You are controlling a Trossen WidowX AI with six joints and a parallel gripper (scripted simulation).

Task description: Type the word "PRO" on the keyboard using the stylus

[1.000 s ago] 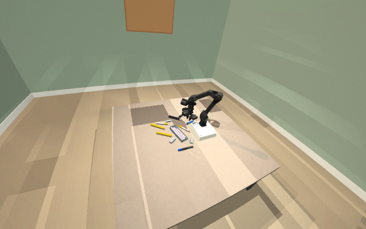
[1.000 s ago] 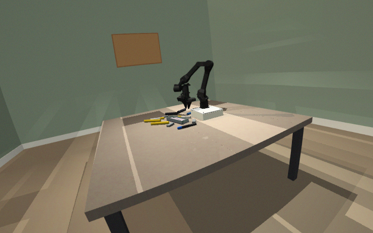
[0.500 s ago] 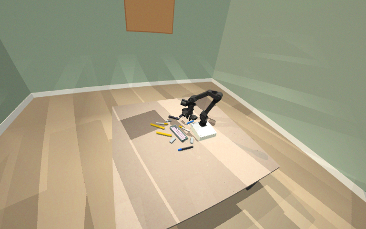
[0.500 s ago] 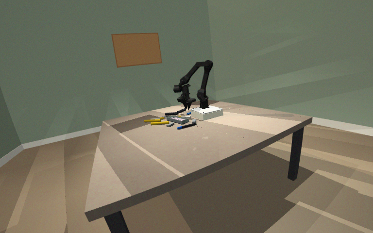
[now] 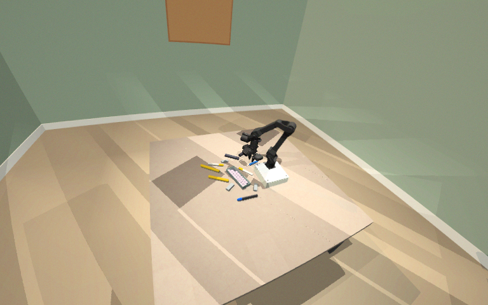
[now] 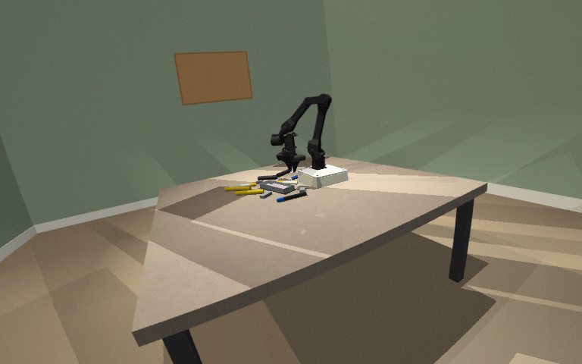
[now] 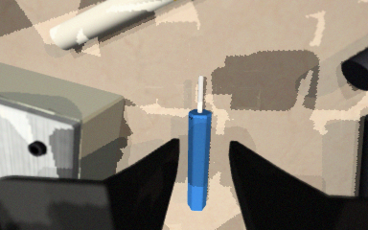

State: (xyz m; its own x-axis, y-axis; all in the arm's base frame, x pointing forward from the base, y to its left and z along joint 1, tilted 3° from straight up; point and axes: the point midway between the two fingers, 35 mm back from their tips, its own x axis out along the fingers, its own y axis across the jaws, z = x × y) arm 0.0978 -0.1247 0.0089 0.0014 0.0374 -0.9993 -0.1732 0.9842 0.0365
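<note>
Now: the blue stylus 3 cm below my gripper tip. Also, from my gripper tip: grey block 25 cm ahead, 16 cm to the left, 4 cm below; grey stylus tip 3 cm below, 3 cm ahead, 1 cm to the left; blue-capped dark pen 28 cm to the left, 21 cm ahead, 3 cm below.
</note>
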